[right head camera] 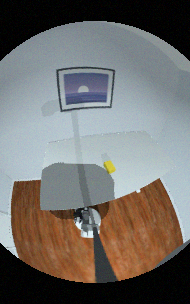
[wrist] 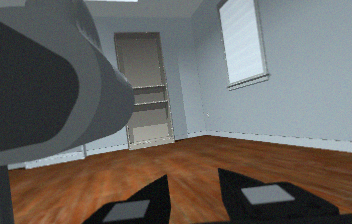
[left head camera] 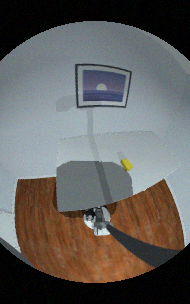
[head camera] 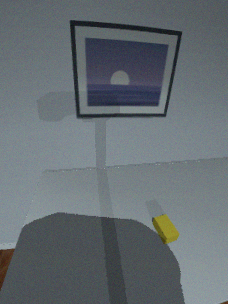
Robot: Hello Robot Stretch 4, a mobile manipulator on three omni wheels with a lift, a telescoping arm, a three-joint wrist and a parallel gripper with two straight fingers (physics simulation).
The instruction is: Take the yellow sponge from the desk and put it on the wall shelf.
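The yellow sponge (head camera: pixel 165 229) (left head camera: pixel 126 164) (right head camera: pixel 109 167) lies on the pale desk (head camera: pixel 200 200) (left head camera: pixel 155 155) (right head camera: pixel 140 155), right of the large dark shadow. My gripper (wrist: pixel 194 187) is open in the wrist view, with no object between its fingertips; it points over the wooden floor, away from the sponge. In the left and right head views the folded wrist is small and low, in front of the desk's near edge. A tall shelf unit (wrist: pixel 152 143) with several boards stands against the far wall in the wrist view. I cannot tell if it is the wall shelf; no shelf shows in the head views.
A framed picture (head camera: pixel 120 65) (left head camera: pixel 103 86) (right head camera: pixel 86 89) hangs on the wall above the desk. A window (wrist: pixel 244 40) is in the wall on the right of the wrist view. A grey part of the robot fills that view's left side.
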